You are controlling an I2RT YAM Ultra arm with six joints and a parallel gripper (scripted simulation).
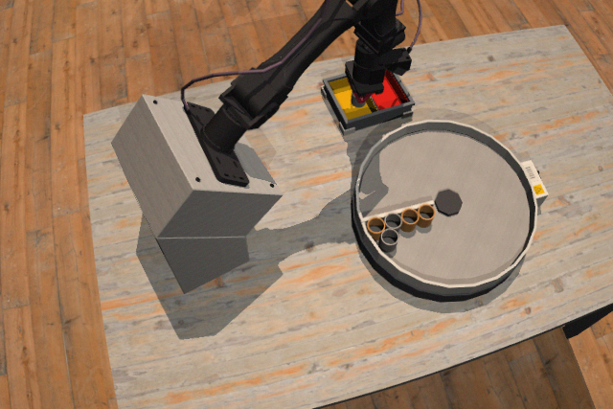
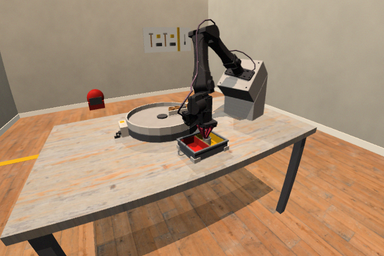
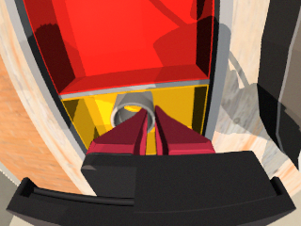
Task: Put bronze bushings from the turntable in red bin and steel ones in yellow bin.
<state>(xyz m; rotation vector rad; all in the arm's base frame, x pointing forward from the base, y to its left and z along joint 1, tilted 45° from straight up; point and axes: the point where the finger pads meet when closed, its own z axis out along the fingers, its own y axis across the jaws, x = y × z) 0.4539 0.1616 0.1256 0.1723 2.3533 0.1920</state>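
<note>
Now: the yellow bin 3 cm below my hand, 2 cm behind it and 1 cm to the left of it. Round my hand: red bin: 7 cm ahead, 3 cm below, 2 cm to the left; then turntable: 34 cm to the right, 6 cm ahead, 1 cm above; then two-part bin tray: 3 cm ahead, 2 cm to the left, 2 cm below.
</note>
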